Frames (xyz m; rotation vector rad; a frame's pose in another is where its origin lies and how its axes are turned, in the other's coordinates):
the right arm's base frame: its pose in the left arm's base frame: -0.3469 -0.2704 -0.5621 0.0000 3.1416 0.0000
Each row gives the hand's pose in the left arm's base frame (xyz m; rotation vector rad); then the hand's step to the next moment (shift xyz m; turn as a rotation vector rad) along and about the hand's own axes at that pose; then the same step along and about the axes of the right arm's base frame.
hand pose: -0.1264 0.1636 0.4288 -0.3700 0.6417 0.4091
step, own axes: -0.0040 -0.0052 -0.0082 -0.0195 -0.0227 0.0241
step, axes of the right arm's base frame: 0.0045 -0.0092 0.0025 -0.0085 -0.0135 -0.0350
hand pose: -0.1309 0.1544 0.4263 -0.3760 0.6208 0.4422
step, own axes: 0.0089 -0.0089 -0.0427 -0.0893 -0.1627 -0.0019
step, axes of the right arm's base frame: 0.0092 -0.0247 0.0359 -0.0157 -0.1629 -0.0876
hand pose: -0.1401 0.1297 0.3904 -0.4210 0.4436 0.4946
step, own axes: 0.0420 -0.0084 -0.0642 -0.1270 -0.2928 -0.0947
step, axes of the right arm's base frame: -0.0184 -0.0228 0.0714 -0.0275 -0.3252 -0.0658
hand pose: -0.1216 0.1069 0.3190 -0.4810 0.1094 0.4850
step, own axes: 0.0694 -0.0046 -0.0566 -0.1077 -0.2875 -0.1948
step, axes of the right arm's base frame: -0.0640 -0.0008 0.0628 -0.0431 -0.3599 0.0289
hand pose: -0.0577 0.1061 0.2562 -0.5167 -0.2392 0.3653
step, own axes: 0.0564 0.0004 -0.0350 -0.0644 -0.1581 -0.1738
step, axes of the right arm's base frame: -0.0620 0.0075 0.0224 -0.0398 -0.2290 0.0728
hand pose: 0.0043 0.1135 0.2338 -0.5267 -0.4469 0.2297
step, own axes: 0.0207 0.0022 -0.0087 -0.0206 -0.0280 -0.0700
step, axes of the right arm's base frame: -0.0220 0.0048 0.0006 -0.0173 -0.0605 0.0464
